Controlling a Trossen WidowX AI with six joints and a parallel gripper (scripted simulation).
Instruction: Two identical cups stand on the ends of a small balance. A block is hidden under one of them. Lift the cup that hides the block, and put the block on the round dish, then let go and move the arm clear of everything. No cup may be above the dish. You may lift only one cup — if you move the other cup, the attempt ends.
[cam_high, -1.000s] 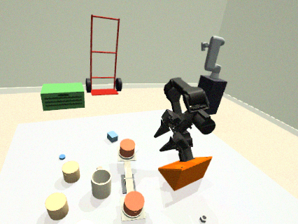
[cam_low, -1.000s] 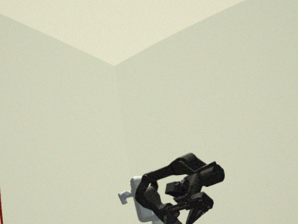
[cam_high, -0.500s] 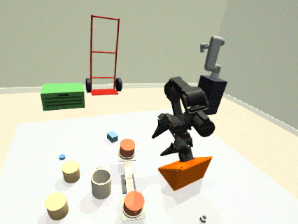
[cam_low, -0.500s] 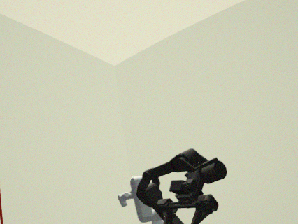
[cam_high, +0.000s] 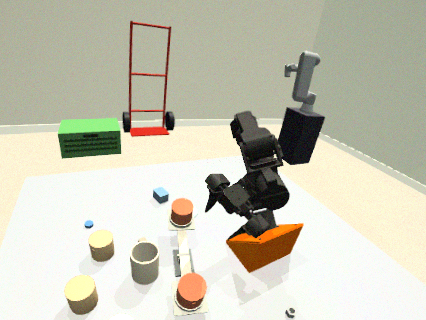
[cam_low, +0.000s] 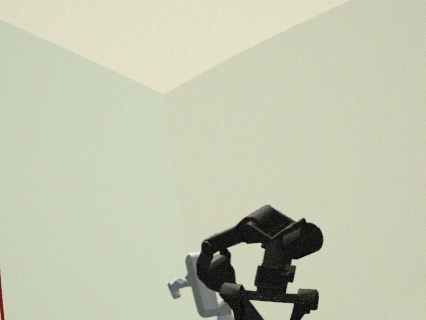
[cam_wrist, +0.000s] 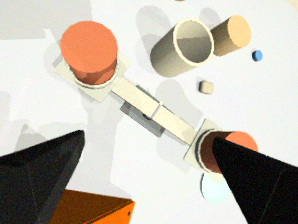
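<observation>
My gripper tip is now 15 cm above the orange cup, 9 cm to the right of it and 8 cm short of it. Round my gripper tip: beige mug: 17 cm ahead, 16 cm below, 6 cm to the right; hex nut: 20 cm to the left, 20 cm below, 17 cm behind; white block: 16 cm below, 8 cm ahead, 7 cm to the left.
</observation>
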